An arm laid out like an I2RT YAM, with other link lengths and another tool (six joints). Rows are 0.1 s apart.
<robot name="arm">
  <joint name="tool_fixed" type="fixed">
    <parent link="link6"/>
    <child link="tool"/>
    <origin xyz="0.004 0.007 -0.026" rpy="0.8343 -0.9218 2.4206"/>
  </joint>
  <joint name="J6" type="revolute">
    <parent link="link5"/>
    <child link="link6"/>
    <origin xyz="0.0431 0 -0.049" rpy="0 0 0"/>
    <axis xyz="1 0 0"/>
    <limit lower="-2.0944" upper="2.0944"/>
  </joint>
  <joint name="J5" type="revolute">
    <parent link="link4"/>
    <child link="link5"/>
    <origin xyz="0.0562 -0.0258 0.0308" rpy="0 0 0"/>
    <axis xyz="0 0 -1"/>
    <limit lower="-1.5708" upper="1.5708"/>
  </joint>
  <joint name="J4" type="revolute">
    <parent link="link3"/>
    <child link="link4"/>
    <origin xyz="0.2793 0.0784 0.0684" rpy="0 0 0"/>
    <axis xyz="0 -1 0"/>
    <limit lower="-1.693" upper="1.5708"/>
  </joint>
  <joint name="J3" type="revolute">
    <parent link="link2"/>
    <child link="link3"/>
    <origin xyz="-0.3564 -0.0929 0" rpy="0 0 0"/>
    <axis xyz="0 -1 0"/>
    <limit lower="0" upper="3.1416"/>
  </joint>
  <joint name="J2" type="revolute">
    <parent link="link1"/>
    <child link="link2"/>
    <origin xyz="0.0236 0.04 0.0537" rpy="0 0 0"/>
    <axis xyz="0 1 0"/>
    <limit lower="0" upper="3.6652"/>
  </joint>
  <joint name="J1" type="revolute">
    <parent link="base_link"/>
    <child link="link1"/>
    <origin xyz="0 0 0.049" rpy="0 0 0"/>
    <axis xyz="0 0 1"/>
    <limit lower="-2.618" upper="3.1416"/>
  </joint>
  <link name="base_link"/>
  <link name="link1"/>
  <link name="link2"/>
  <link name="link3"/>
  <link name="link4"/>
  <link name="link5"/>
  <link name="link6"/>
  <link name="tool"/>
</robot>
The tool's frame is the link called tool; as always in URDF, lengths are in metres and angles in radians.
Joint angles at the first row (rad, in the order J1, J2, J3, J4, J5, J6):
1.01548 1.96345 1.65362 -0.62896 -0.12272 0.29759
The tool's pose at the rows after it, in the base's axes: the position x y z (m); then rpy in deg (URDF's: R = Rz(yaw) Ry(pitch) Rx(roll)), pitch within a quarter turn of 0, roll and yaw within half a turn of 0:
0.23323, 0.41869, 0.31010, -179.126, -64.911, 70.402
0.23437, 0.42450, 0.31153, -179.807, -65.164, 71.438
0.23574, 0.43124, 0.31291, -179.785, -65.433, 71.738
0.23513, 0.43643, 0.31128, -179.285, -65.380, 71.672
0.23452, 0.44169, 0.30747, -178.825, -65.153, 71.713
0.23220, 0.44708, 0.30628, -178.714, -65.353, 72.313
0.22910, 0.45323, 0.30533, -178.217, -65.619, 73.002
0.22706, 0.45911, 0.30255, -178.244, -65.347, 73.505
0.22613, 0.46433, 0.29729, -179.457, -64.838, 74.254
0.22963, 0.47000, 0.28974, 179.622, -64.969, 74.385
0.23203, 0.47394, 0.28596, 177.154, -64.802, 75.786
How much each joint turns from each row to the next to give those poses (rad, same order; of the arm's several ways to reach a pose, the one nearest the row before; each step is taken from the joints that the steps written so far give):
0.00459 0.01074 0.02747 0.00002 -0.01839 -0.00613
0.00462 0.01532 0.02768 -0.00762 0.00153 -0.00457
0.00461 0.01844 0.03219 -0.00922 -0.00155 -0.00005
0.00611 0.01378 0.01537 -0.00306 -0.00305 0.00153
0.00615 0.01535 0.01079 -0.00002 -0.00308 0.00001
0.00918 0.01075 0.01226 0.00151 -0.00306 -0.00151
0.01073 0.01225 0.01534 -0.00001 -0.00917 -0.00459
0.00922 0.01537 0.01534 -0.00457 0.00147 -0.00004
0.00767 0.01531 0.00769 0.00152 0.01680 0.00461
0.00002 0.01991 0.00613 0.01831 0.01234 0.00612
0.00155 0.01383 0.01071 0.00467 0.02445 0.00159

